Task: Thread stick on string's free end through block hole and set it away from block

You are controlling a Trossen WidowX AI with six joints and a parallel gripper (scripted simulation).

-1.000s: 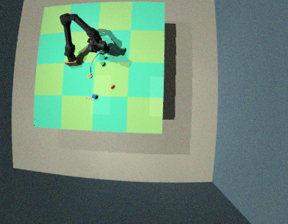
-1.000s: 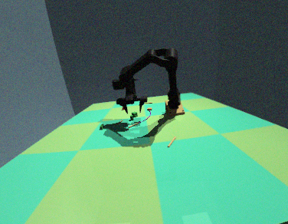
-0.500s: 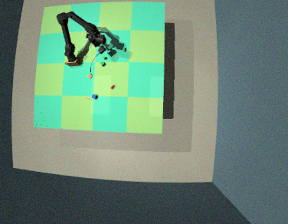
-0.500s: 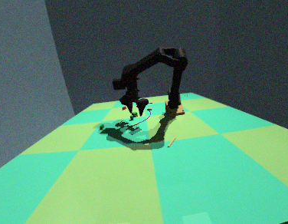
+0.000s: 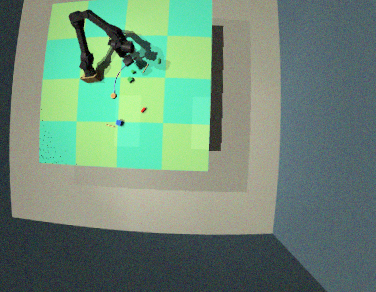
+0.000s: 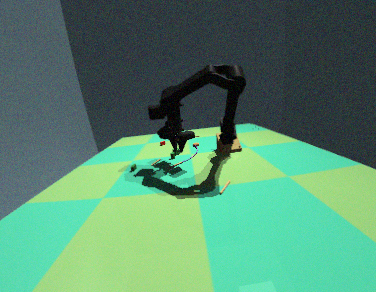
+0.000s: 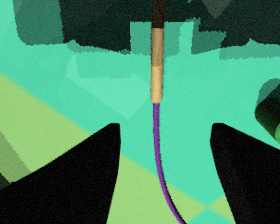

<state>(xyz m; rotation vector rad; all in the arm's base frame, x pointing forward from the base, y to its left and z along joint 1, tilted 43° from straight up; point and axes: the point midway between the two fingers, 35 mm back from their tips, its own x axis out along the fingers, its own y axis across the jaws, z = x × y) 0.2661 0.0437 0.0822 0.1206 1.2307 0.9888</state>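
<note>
The small green cylinder lies 8 cm to the right of my gripper tip, 4 cm below it and 3 cm ahead of it. From my gripper tip the other things lie so: red piece: 36 cm to the right, 10 cm ahead, 5 cm below; then small dark piece: 22 cm ahead, 5 cm below, 1 cm to the right; then round button: 24 cm to the right, 12 cm behind, 5 cm below.
</note>
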